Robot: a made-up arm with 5 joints.
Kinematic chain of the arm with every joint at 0, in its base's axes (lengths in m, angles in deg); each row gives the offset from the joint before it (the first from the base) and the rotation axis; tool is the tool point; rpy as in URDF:
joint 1: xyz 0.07 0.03 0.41 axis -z
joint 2: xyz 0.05 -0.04 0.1 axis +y
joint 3: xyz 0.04 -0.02 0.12 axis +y
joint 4: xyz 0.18 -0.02 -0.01 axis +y
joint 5: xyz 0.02 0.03 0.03 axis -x
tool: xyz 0 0.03 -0.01 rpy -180 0 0
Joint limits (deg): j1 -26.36..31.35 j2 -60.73..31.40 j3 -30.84..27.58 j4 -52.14..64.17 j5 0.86..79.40
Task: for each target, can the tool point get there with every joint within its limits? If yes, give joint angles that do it. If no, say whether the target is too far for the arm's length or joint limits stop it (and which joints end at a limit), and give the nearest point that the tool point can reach.
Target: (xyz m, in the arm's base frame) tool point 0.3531 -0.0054 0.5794
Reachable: yes | joints 0.69 0.78 13.52 -14.80 36.94
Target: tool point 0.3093 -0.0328 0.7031
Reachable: yes | joints 8.86 -13.49 -5.01 -13.77 19.81
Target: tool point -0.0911 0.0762 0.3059
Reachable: no: joint limits stop it (at a limit: joint 1, joint 2, joint 3, joint 4) | nearest point 0.2842 0.0992 0.4136 | short by 0.391 m
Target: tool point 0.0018 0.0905 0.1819
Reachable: no: joint limits stop it (at a limit: joint 1, joint 2, joint 3, joint 4) | nearest point 0.2857 0.1079 0.4103 | short by 0.365 m
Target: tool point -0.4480 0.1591 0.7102
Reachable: no: too far | nearest point 0.0102 0.0428 0.7798 | short by 0.478 m
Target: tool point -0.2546 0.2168 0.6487
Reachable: no: joint limits stop it (at a limit: joint 1, joint 2, joint 3, joint 4, joint 5) | nearest point 0.0102 0.0428 0.7798 | short by 0.343 m
